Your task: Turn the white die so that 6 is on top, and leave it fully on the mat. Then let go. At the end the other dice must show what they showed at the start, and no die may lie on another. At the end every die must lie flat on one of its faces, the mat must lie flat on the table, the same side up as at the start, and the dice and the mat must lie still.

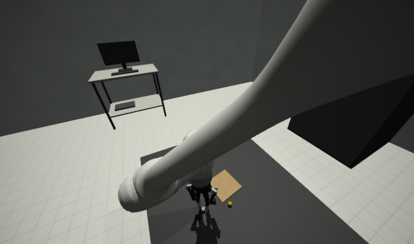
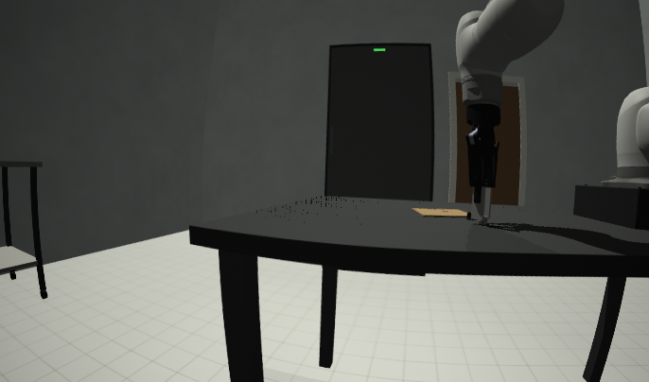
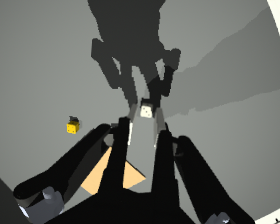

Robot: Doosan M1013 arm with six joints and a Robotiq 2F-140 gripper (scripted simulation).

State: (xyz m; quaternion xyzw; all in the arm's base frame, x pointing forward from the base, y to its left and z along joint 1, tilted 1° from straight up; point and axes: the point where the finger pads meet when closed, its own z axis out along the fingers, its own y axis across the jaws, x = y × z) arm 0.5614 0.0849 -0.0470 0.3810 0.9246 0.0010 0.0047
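Right now my hand is 30 mm above the white die. Also, from my hand: tan mat (160 mm to the right, 50 mm ahead, 40 mm below); yellow die (120 mm to the right, 50 mm behind, 30 mm below); black die (60 mm to the right, 30 mm below).
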